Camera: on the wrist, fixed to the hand. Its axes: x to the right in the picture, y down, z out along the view.
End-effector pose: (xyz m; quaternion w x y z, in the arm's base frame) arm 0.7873 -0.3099 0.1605 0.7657 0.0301 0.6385 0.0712
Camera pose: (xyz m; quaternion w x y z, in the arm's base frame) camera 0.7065 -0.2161 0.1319 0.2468 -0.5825 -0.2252 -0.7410
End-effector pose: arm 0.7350 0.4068 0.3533 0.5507 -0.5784 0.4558 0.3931
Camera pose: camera 0.6481 0.3262 0.3074 0.5035 -0.2943 -0.7307 -0.3550
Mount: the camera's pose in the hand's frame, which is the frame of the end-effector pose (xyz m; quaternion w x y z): 0.0276 0.0945 -0.0804 0.0251 -0.0037 0.3108 0.9501
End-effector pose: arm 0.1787 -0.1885 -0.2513 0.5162 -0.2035 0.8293 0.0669
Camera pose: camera 0.0630 -0.1359 -0.2482 0.3091 -0.7601 -0.3743 -0.4319
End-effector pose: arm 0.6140 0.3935 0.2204 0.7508 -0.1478 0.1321 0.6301
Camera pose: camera 0.5246 0.4026 0.1305 0.6214 0.0768 -0.3748 -0.6837
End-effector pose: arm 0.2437 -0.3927 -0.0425 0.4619 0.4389 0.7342 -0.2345
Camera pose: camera 0.2819 -0.2729 -0.0239 0.0078 0.7798 -0.2542 0.5721
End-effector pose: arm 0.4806 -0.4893 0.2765 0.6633 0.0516 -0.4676 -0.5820
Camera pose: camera 0.6005 -0.5202 0.3051 0.7152 -0.2645 0.1476 0.6299
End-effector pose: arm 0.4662 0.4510 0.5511 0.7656 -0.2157 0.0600 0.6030
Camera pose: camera 0.3973 0.4604 0.4447 0.5732 0.1387 -0.4422 -0.6758
